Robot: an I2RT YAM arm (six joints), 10 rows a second.
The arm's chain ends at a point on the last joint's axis. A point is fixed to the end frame.
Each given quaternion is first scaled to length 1.
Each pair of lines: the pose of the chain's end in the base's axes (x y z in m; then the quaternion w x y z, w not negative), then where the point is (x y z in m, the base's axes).
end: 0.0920, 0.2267, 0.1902, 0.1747, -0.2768, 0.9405, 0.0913
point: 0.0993 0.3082 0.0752
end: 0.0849, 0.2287, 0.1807, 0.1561, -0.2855, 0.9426, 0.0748
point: 0.0883 0.3051 0.0620
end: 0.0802, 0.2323, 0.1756, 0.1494, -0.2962, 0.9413, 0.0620
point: 0.0819 0.3050 0.0546
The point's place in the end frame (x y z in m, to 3 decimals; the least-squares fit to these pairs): -0.002 0.055 0.130
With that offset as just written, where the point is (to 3 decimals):
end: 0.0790, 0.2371, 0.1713, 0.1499, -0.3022, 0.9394, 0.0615
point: 0.080 0.310 0.050
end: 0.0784, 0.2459, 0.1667, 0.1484, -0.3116, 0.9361, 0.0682
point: 0.077 0.319 0.046
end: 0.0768, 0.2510, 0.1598, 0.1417, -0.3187, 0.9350, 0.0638
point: 0.074 0.323 0.038
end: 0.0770, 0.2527, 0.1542, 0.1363, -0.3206, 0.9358, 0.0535
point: 0.073 0.322 0.031
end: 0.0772, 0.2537, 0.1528, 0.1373, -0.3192, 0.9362, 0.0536
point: 0.074 0.323 0.030
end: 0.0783, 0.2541, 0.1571, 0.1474, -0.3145, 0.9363, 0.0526
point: 0.078 0.324 0.034
